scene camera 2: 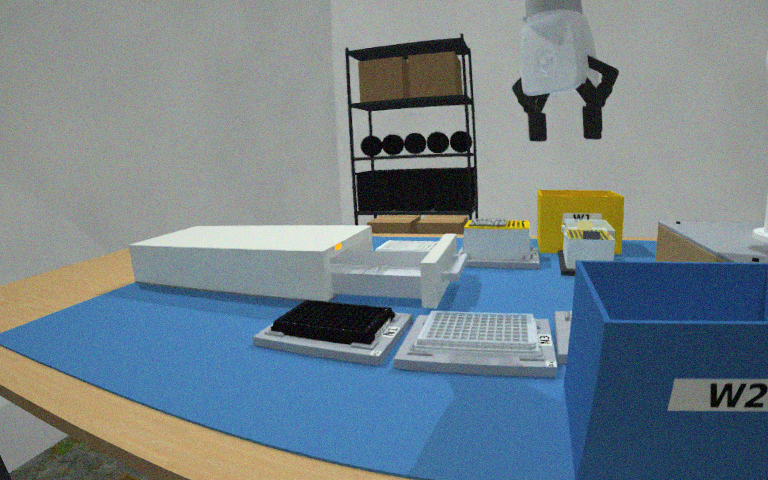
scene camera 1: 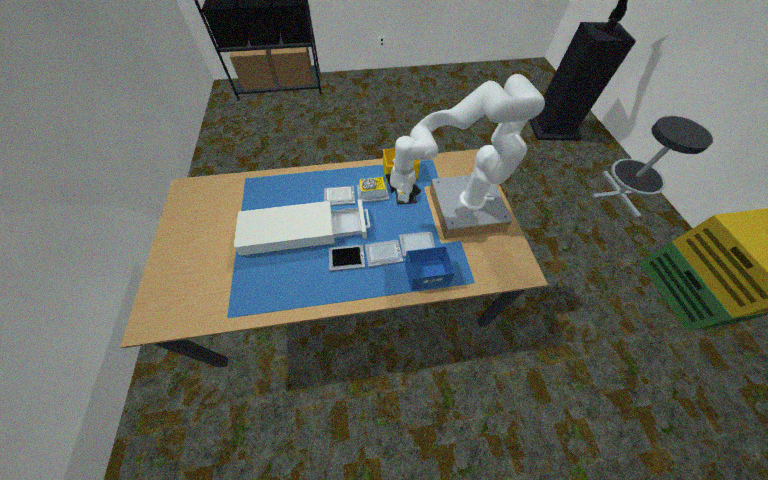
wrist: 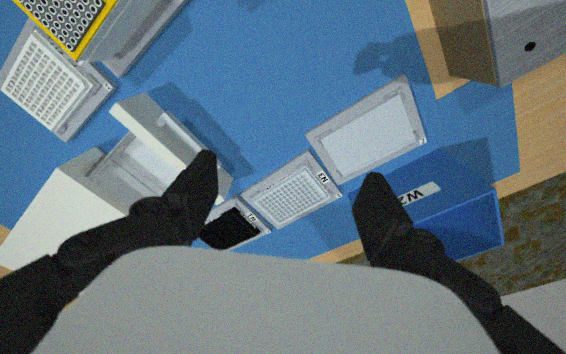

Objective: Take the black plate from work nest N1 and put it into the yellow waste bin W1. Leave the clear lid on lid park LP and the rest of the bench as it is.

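Frame: origin at the arm's base, x ahead, y left, z up, level; metres.
Seen in the pictures: gripper, fingertip midpoint: (scene camera 2: 564, 140) (scene camera 1: 402, 195) (wrist: 289, 181); arm's base, link origin: (scene camera 1: 472, 200).
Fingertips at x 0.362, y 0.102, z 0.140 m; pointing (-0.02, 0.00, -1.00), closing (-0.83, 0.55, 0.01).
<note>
Offsets run from my fingertips to a thing's top centre. "*": to the spot under its first point.
The black plate {0.193 m left, 0.249 m ahead, 0.200 m down} (scene camera 1: 346, 256) (scene camera 2: 333, 321) (wrist: 230, 229) lies flat on work nest N1 {0.193 m left, 0.249 m ahead, 0.210 m down} (scene camera 2: 317, 348) (wrist: 265, 231), beside the nest marked N3. The yellow waste bin W1 {0.371 m right, 0.010 m back, 0.106 m down} (scene camera 1: 389, 164) (scene camera 2: 552, 220) stands at the back of the bench, partly behind the arm in scene camera 1. A pale flat piece {0.111 m left, 0.086 m back, 0.206 m down} (scene camera 1: 416, 242) (wrist: 367, 135), which looks like the clear lid, lies on a nest beyond N3; its label is unreadable. My gripper (scene camera 1: 406, 198) (scene camera 2: 564, 127) (wrist: 289, 181) is open and empty, pointing down high above the back of the mat, away from the black plate.
A white unit (scene camera 1: 283, 226) (scene camera 2: 243, 254) with an open drawer stands behind N1. Blue bin W2 {0.268 m left, 0.123 m back, 0.106 m down} (scene camera 1: 428, 268) (scene camera 2: 623, 367) (wrist: 460, 220) stands at the front right. A clear plate {0.166 m left, 0.076 m ahead, 0.200 m down} (scene camera 2: 478, 331) (wrist: 290, 197) sits on N3. Yellow-topped racks {0.211 m right, 0.142 m ahead, 0.149 m down} (scene camera 2: 497, 243) {* 0.159 m right, 0.038 m back, 0.183 m down} (scene camera 2: 589, 249) stand near W1.
</note>
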